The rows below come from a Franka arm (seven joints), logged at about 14 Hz.
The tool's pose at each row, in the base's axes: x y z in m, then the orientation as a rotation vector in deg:
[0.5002 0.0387 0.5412 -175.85 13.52 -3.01]
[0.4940 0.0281 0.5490 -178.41 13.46 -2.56]
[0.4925 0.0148 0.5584 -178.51 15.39 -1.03]
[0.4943 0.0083 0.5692 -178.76 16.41 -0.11]
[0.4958 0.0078 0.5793 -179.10 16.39 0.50]
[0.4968 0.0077 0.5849 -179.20 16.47 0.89]
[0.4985 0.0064 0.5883 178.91 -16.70 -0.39]
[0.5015 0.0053 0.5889 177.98 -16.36 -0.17]
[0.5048 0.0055 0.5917 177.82 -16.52 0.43]
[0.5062 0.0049 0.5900 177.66 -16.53 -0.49]
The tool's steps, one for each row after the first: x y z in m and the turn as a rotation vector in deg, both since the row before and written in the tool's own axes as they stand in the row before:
[-0.0043 0.0109 -0.0087 -2.55 -0.13 -0.20]
[0.0008 0.0132 -0.0097 -0.33 -0.95 1.23]
[0.0030 0.0059 -0.0109 -0.39 -0.55 0.64]
[0.0016 0.0001 -0.0101 -0.37 -0.36 -0.03]
[0.0010 -0.0001 -0.0056 -0.13 -0.24 0.05]
[0.0019 0.0010 -0.0034 -0.32 0.35 0.16]
[0.0031 0.0005 -0.0006 -0.94 0.23 -0.16]
[0.0032 -0.0007 -0.0028 -0.11 0.40 0.12]
[0.0015 0.0003 0.0017 -0.21 -0.57 0.01]

